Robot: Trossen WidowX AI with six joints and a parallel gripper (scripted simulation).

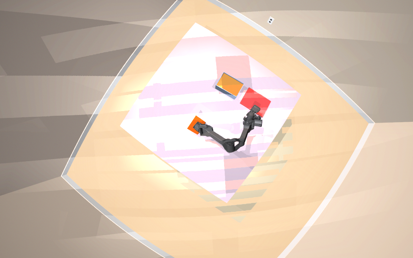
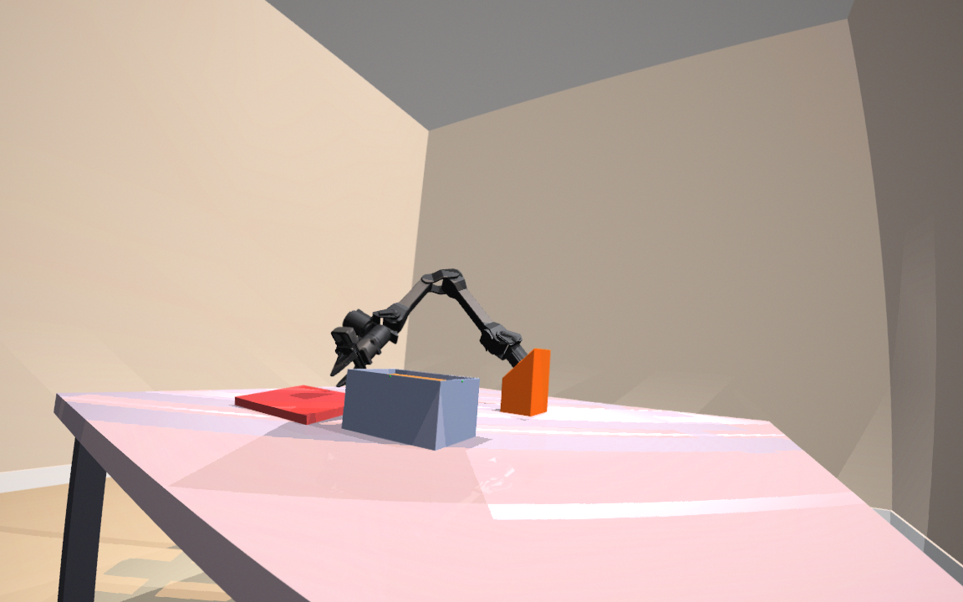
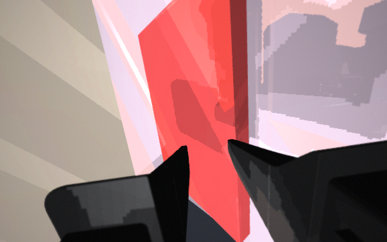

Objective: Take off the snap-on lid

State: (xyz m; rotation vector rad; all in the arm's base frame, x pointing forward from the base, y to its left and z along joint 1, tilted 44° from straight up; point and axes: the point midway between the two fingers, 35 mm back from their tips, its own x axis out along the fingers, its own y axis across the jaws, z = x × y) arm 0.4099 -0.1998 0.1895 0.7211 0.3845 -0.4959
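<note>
My gripper tip is 80 mm short of the red lid, 10 mm to the right of it and 30 mm above it. The rest, counted from my gripper tip: grey-blue storage box (20 mm ahead, 290 mm to the left, 10 mm below).
</note>
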